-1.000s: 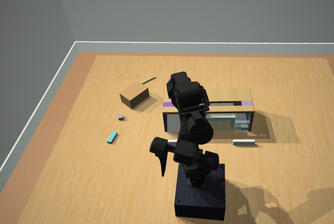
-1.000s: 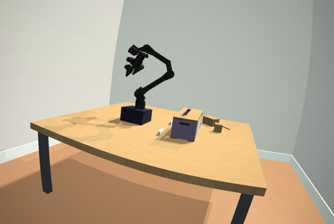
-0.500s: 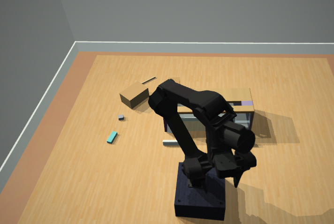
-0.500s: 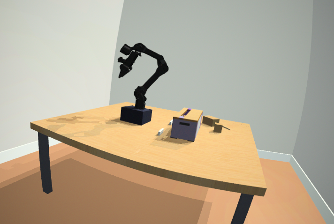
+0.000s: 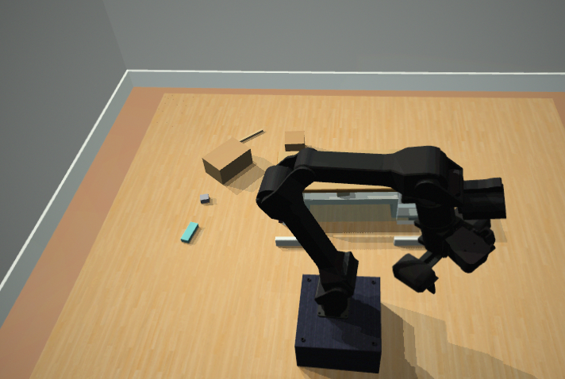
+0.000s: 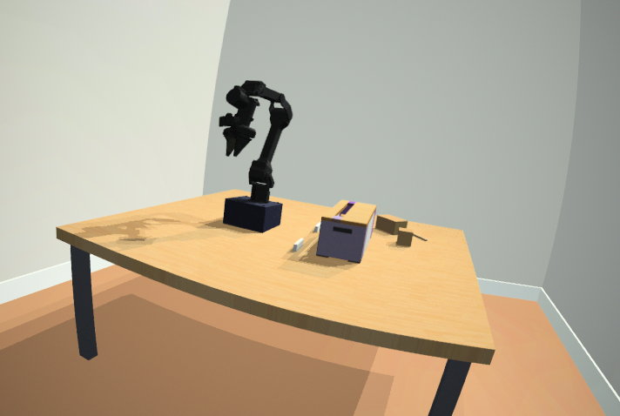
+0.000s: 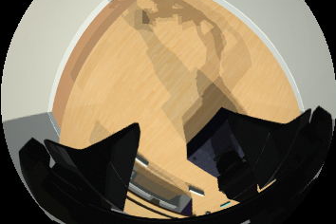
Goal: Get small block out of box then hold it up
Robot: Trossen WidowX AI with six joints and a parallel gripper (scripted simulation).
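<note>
Right now the clear-fronted box is 350 mm ahead of my gripper tip, 210 mm below it and 200 mm to the left of it. The rest, counted from my gripper tip: thin rod 600 mm ahead, 580 mm to the left, 270 mm below; then teal bar 620 mm to the left, 260 mm below, 230 mm ahead.
</note>
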